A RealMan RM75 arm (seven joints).
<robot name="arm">
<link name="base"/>
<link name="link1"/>
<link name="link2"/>
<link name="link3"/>
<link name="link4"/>
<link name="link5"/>
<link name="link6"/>
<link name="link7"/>
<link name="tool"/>
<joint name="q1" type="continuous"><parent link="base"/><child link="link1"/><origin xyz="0 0 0.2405" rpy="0 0 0"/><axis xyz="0 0 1"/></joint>
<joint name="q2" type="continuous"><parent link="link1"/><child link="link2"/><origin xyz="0 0 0" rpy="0 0 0"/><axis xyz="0 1 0"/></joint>
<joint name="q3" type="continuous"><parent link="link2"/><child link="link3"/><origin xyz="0 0 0.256" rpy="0 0 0"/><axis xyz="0 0 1"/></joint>
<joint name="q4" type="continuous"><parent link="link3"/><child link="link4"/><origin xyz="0 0 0" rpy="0 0 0"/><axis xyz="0 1 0"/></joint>
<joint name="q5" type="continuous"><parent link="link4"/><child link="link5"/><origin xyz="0 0 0.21" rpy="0 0 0"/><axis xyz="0 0 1"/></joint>
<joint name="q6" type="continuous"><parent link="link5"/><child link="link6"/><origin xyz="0 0 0" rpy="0 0 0"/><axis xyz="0 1 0"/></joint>
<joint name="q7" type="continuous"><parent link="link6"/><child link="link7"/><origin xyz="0 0 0.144" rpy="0 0 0"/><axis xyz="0 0 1"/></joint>
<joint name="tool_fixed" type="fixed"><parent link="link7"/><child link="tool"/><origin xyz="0 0 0" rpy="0 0 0"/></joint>
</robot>
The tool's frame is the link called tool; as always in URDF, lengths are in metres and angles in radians. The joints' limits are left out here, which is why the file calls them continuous.
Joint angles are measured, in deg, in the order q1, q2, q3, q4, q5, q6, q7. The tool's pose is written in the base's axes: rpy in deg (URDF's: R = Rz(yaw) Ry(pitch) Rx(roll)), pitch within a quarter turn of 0, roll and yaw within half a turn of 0; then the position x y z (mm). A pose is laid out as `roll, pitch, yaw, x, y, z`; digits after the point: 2 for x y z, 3 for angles.
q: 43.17 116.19 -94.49 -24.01 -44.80 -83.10 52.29
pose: -165.787, 52.034, 8.641, 118.53, 353.46, -49.03
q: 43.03 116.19 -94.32 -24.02 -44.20 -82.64 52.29
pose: -164.879, 52.326, 8.562, 119.10, 355.34, -47.88
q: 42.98 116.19 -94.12 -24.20 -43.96 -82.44 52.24
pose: -164.191, 52.541, 8.911, 118.54, 356.46, -46.84
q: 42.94 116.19 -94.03 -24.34 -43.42 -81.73 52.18
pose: -163.139, 52.621, 9.075, 118.35, 358.80, -46.05
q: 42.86 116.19 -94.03 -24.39 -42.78 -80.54 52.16
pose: -161.973, 52.440, 8.825, 119.28, 361.96, -45.84
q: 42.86 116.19 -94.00 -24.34 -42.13 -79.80 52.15
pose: -161.089, 52.521, 8.644, 119.66, 364.41, -45.24
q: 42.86 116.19 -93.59 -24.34 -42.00 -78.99 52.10
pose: -160.011, 52.346, 8.683, 120.39, 367.22, -44.46
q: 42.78 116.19 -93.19 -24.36 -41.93 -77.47 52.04
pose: -158.621, 51.714, 8.397, 122.51, 371.20, -44.32
